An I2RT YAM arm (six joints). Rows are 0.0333 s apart.
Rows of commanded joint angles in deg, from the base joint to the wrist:
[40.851 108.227 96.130 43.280 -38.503 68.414]
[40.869 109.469 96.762 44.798 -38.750 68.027]
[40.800 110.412 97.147 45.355 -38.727 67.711]
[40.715 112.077 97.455 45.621 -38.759 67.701]
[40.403 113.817 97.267 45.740 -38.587 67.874]
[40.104 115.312 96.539 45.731 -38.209 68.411]
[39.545 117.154 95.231 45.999 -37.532 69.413]
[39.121 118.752 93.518 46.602 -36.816 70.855]
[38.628 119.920 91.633 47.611 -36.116 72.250]
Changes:
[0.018 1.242 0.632 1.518 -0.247 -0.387]
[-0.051 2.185 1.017 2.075 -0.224 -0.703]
[-0.136 3.850 1.325 2.341 -0.256 -0.713]
[-0.448 5.590 1.137 2.460 -0.084 -0.540]
[-0.747 7.085 0.409 2.451 0.294 -0.003]
[-1.306 8.927 -0.899 2.719 0.971 0.999]
[-1.730 10.525 -2.612 3.322 1.687 2.441]
[-2.223 11.693 -4.497 4.331 2.387 3.836]

